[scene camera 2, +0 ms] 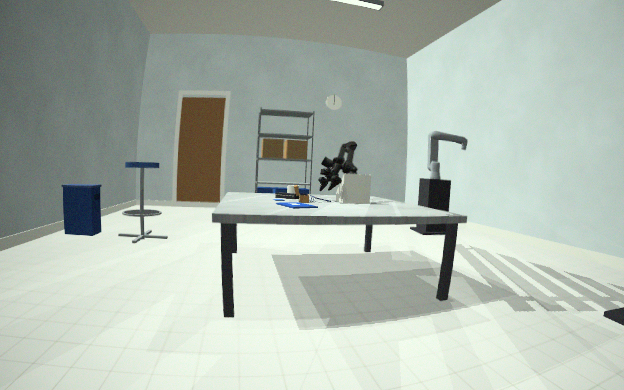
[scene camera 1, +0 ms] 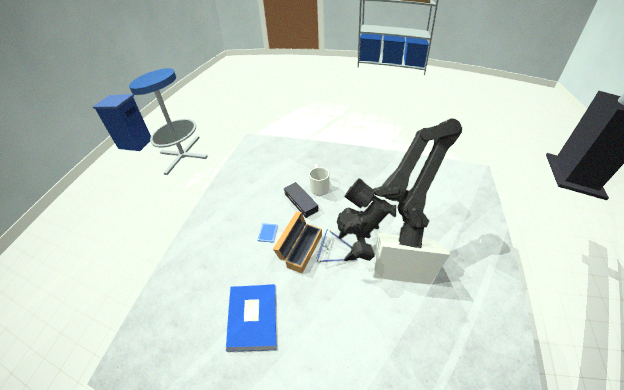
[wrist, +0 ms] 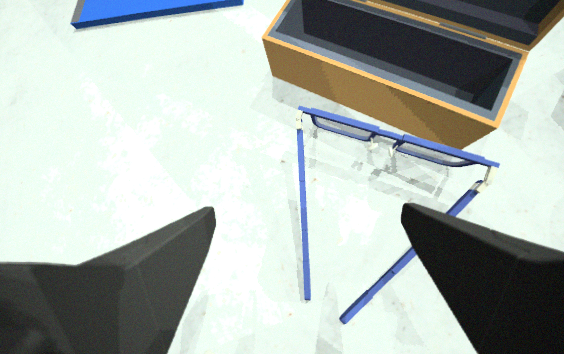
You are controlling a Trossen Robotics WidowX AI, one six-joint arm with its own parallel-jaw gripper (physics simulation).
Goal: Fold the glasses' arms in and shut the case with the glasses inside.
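Places are measured from the arm's base along level axes (x back, y right, z up), in millimetres.
Pixels of known places: gripper, between the fingertips: (scene camera 2: pixel 324 190) (scene camera 1: pixel 341 249) (wrist: pixel 307 213); arm's base, origin of its link: (scene camera 2: pixel 353 180) (scene camera 1: pixel 410 244).
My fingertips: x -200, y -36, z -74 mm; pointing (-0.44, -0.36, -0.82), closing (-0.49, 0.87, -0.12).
For each thing: its top centre in the pictures, then the offset to it from my fingertips. "spot": a spot on its surface instead.
- wooden case, a spot on its surface: (wrist: pixel 350 92) (scene camera 1: pixel 311 252) spot: dz -51, dx -100, dy -17 mm
- blue glasses, a spot on its surface: (wrist: pixel 390 134) spot: dz -38, dx -73, dy +22 mm
- blue book, centre of its top: (scene camera 1: pixel 251 316) (scene camera 2: pixel 296 204) dz -65, dx -184, dy -291 mm
- small blue card, centre of its top: (scene camera 1: pixel 267 232) dz -68, dx -288, dy +15 mm
- dark box, centre of its top: (scene camera 1: pixel 300 196) (scene camera 2: pixel 287 193) dz -38, dx -235, dy +198 mm
- mug, a spot on its surface: (scene camera 1: pixel 319 181) spot: dz +8, dx -177, dy +257 mm
The wooden case (scene camera 1: pixel 313 252) (scene camera 2: pixel 303 198) (wrist: pixel 350 92) stands open, its dark-lined base empty, its lid (scene camera 1: pixel 286 240) tilted back on the far side from the arm. The blue glasses (scene camera 1: pixel 336 260) (wrist: pixel 390 134) stand on the table beside the case's front wall, lens side toward it. In the wrist view one temple arm (wrist: pixel 303 200) points straight back from the lenses; the other temple arm (wrist: pixel 375 288) slants inward, partly folded, and the right finger hides part of it. My gripper (scene camera 1: pixel 344 247) (scene camera 2: pixel 326 189) (wrist: pixel 307 213) is wide open and empty above the temple arms.
A blue book (scene camera 1: pixel 251 335) (wrist: pixel 160 7) lies toward scene camera 1. A small blue card (scene camera 1: pixel 267 232) lies beyond the lid. A dark box (scene camera 1: pixel 300 199) and a mug (scene camera 1: pixel 319 181) stand farther back. The arm stands on a white block (scene camera 1: pixel 410 262) (scene camera 2: pixel 357 189).
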